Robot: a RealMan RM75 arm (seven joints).
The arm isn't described. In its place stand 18 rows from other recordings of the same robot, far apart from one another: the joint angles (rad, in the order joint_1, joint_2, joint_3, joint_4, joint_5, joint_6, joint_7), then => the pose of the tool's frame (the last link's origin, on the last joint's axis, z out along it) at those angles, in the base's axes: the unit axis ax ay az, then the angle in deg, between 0 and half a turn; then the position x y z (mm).
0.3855 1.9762 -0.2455 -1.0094 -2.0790 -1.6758 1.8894 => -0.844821 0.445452 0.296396 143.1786 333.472 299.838 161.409
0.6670 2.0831 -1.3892 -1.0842 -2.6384 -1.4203 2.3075 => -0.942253 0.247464 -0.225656 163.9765 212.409 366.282 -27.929
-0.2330 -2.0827 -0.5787 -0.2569 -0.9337 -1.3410 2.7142 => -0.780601 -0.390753 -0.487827 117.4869 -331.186 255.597 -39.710
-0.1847 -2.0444 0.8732 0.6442 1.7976 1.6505 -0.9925 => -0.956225 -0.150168 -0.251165 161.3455 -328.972 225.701 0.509
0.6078 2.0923 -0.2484 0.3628 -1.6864 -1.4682 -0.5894 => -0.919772 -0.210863 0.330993 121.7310 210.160 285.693 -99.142
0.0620 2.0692 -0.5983 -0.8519 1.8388 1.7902 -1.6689 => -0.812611 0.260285 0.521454 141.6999 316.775 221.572 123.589
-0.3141 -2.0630 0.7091 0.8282 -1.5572 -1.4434 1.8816 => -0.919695 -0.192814 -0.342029 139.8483 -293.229 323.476 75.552
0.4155 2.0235 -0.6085 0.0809 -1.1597 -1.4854 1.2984 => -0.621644 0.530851 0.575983 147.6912 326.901 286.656 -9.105
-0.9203 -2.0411 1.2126 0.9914 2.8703 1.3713 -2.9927 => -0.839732 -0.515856 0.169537 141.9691 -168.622 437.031 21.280
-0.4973 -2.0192 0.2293 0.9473 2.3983 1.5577 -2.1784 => -0.761834 -0.608695 -0.221583 149.3421 -344.105 323.226 115.251
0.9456 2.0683 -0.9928 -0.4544 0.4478 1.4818 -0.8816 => 0.887983 -0.409746 0.208793 177.9509 231.445 352.332 -58.823
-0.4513 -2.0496 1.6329 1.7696 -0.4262 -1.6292 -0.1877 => -0.835922 -0.532947 0.131156 145.0326 -149.138 316.042 16.826
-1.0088 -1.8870 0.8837 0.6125 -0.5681 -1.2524 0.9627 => -0.940467 -0.331119 0.076697 153.6065 -191.271 467.231 52.863
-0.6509 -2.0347 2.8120 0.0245 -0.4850 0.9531 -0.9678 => -0.907883 -0.360794 -0.213484 147.9333 -304.776 342.379 -82.239
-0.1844 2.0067 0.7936 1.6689 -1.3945 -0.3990 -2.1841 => -0.999368 0.026795 0.023347 109.3467 175.449 254.578 -39.363
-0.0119 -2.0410 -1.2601 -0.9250 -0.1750 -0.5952 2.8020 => -0.841354 -0.401766 -0.361534 113.3579 -307.680 303.884 -9.263
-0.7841 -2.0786 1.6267 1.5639 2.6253 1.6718 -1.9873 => -0.947512 0.179798 0.264373 169.1734 -73.812 342.482 -16.426
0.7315 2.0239 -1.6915 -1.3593 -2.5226 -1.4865 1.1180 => 0.818007 0.512806 0.260564 175.7040 123.404 354.282 -37.162
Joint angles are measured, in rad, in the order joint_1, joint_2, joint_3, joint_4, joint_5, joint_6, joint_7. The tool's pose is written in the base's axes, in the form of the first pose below.
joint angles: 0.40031, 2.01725, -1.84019, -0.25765, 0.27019, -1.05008, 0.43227
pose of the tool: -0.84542 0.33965 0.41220 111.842 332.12 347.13 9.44
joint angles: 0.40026, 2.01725, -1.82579, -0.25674, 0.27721, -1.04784, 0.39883
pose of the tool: -0.85046 0.33373 0.40663 110.174 334.07 347.86 12.50
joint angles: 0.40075, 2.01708, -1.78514, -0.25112, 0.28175, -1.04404, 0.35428
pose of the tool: -0.85468 0.33099 0.39996 107.139 339.10 349.04 19.59
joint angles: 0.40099, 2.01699, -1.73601, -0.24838, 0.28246, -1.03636, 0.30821
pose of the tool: -0.85859 0.33010 0.39226 103.899 344.42 350.41 27.41
